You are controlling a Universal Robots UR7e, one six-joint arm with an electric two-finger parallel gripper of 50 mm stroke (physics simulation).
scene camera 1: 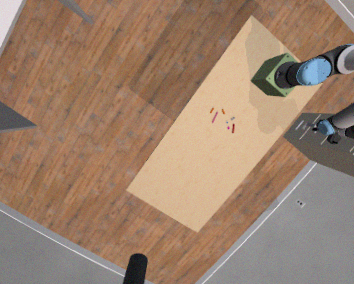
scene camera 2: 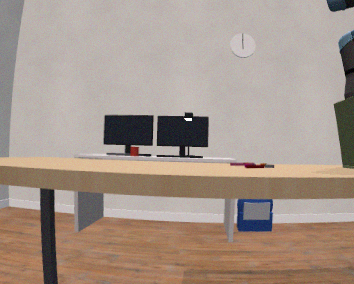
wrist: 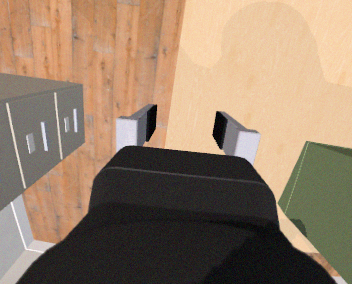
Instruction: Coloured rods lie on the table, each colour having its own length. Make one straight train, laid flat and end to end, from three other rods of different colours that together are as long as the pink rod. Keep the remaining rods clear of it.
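Frame: origin at the arm's base, x left, y up, z ahead, level; centimetres.
Seen in the pictures: gripper, fingertip midpoint: [scene camera 1: 310,126] [wrist: 185,120]; arm's base, origin of the base link: [scene camera 1: 287,75].
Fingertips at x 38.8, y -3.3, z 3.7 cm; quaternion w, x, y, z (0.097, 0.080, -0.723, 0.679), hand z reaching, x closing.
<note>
Pixels of each thing's middle, then the offset from my fingertips to it. Level surfaces: height alone.
- long pink rod, body centre: [scene camera 1: 214,117] dx -44.3, dy -20.7, dz +40.4 cm
- grey-blue rod, body centre: [scene camera 1: 232,118] dx -33.8, dy -20.7, dz +30.7 cm
- short blue piece, body centre: [scene camera 1: 227,122] dx -34.7, dy -20.7, dz +35.9 cm
- short magenta piece, body centre: [scene camera 1: 228,127] dx -30.8, dy -20.7, dz +37.8 cm
- dark red rod, body centre: [scene camera 1: 233,128] dx -27.8, dy -20.7, dz +35.2 cm
- wooden table, its level: dy -21.2 cm
In scene camera 1, the long pink rod [scene camera 1: 214,117] lies near the table's middle. One orange rod [scene camera 1: 212,110] lies by its upper end and another orange rod [scene camera 1: 223,111] lies to its right. A grey-blue rod [scene camera 1: 232,118], a short blue piece [scene camera 1: 227,122], a short magenta piece [scene camera 1: 228,128] and a dark red rod [scene camera 1: 233,128] lie further right, apart from each other. In scene camera 2 the rods overlap low on the table; the dark red rod [scene camera 2: 254,166] shows. My gripper [wrist: 185,120] is open and empty, above the table's edge, away from the rods. No rods show in the wrist view.
The wooden table [scene camera 1: 175,175] [scene camera 2: 125,172] carries the green robot mount [scene camera 1: 272,77] [wrist: 325,185] near one end. A grey drawer cabinet [scene camera 1: 312,150] [wrist: 37,100] stands beside the table's edge, under the arm's wrist. Two monitors [scene camera 2: 128,130] [scene camera 2: 183,131] stand on a desk behind.
</note>
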